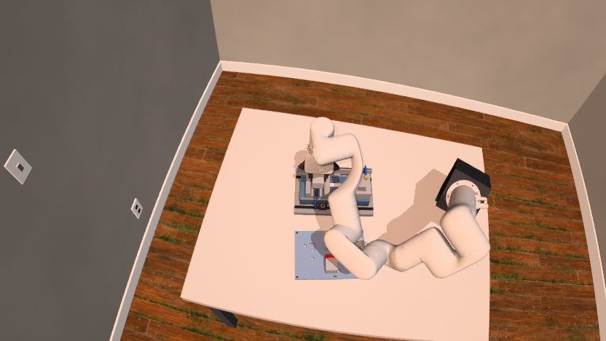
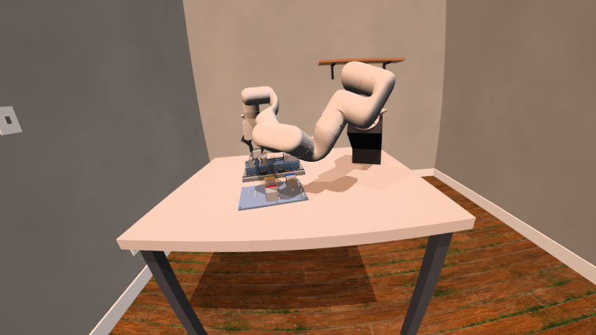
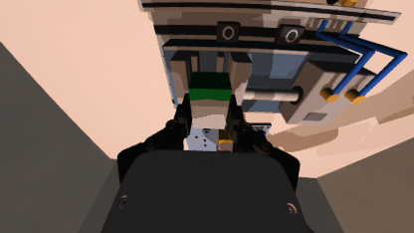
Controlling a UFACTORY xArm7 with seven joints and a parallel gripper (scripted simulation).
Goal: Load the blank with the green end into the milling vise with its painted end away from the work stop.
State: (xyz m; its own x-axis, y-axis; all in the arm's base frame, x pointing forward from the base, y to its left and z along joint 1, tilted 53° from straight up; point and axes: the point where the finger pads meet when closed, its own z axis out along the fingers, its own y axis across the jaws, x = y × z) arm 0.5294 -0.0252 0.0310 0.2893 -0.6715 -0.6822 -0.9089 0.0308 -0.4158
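Now: hand 2 cm above the green-ended blank. From my hand the other things lie so: blue-ended blank: 20 cm behind, 16 cm to the left, 10 cm below; then rod: 8 cm behind, 2 cm to the right, 5 cm below; then yellow-ended blank: 11 cm behind, 19 cm to the left, 10 cm below.
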